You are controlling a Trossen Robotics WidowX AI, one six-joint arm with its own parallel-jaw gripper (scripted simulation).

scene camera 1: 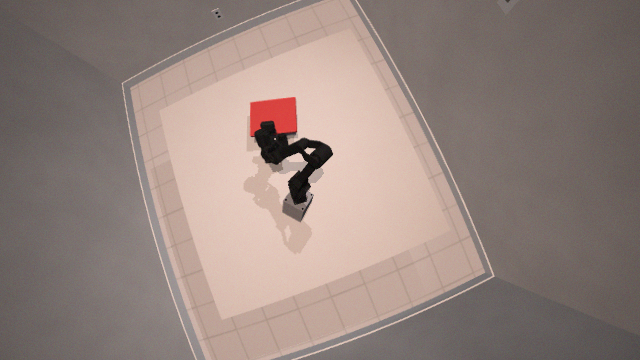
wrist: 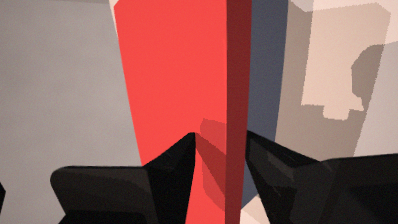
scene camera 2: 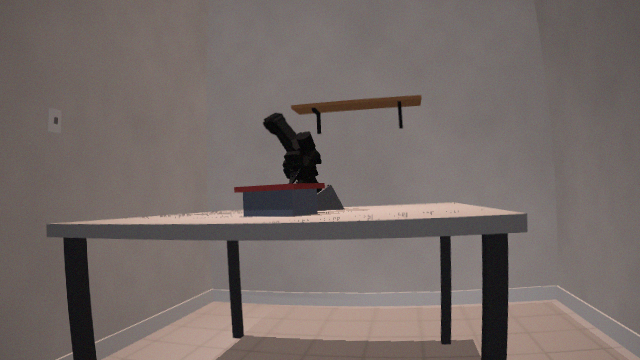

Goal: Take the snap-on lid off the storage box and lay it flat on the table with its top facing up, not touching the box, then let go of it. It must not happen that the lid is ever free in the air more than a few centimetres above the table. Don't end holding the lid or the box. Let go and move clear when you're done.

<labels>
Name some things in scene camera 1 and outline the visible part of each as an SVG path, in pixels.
A red lid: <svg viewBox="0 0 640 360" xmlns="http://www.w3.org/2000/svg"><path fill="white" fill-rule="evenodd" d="M296 98L290 97L250 102L250 136L254 137L254 132L261 129L261 121L272 120L277 134L274 135L279 133L297 133Z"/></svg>
</labels>
